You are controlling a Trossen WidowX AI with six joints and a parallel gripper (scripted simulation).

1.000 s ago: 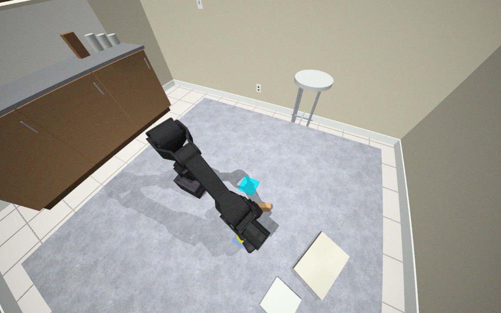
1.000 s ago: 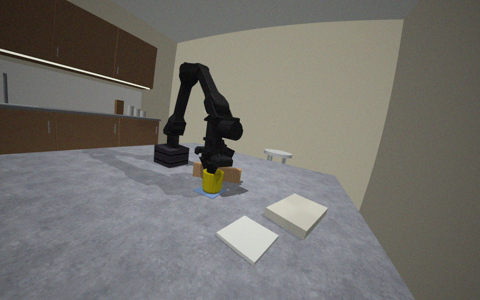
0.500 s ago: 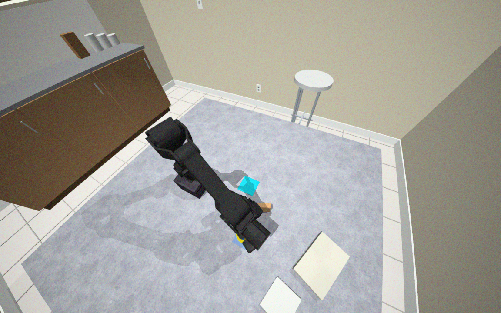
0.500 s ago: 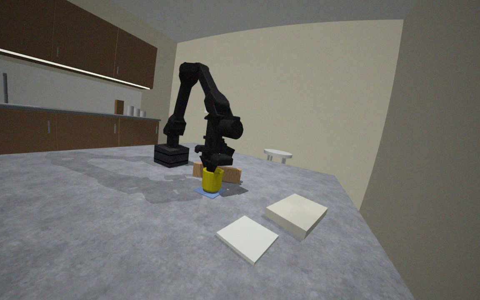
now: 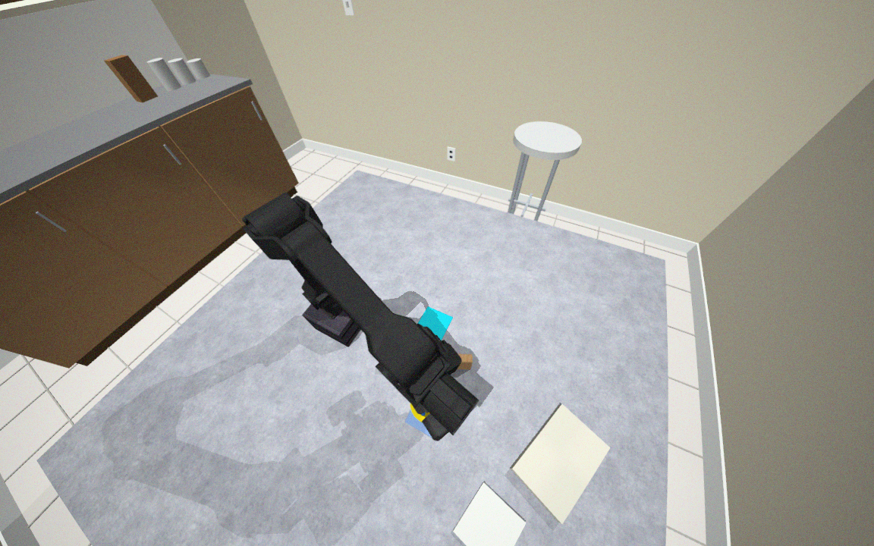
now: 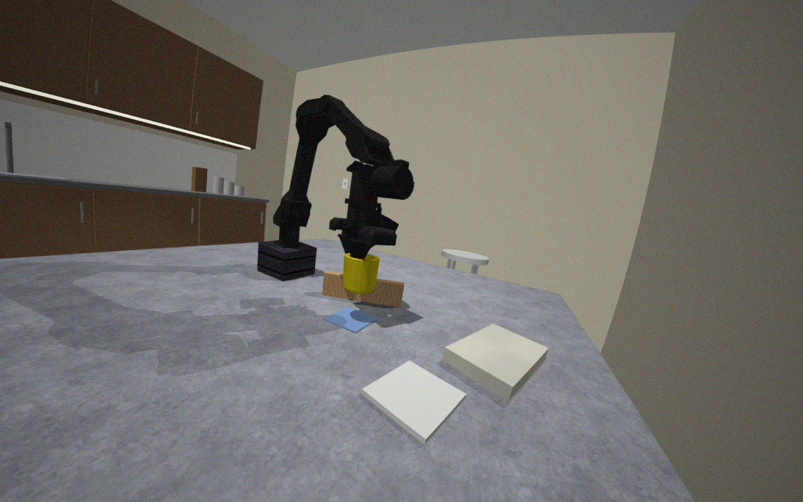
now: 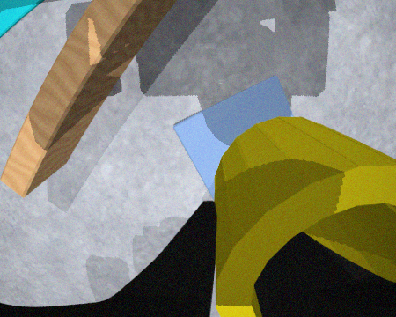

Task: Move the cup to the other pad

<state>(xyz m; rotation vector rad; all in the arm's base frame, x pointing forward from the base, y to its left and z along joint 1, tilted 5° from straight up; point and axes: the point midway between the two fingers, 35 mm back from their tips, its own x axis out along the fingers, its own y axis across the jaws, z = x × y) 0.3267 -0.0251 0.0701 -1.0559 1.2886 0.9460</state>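
Now: the wooden bar 4 cm behind my gripper tip, 8 cm to the left of it and 8 cm below it. Round my gripper tip: light blue pad 2 cm ahead, 1 cm to the right, 11 cm below; yellow cup 2 cm ahead, 1 cm to the right.
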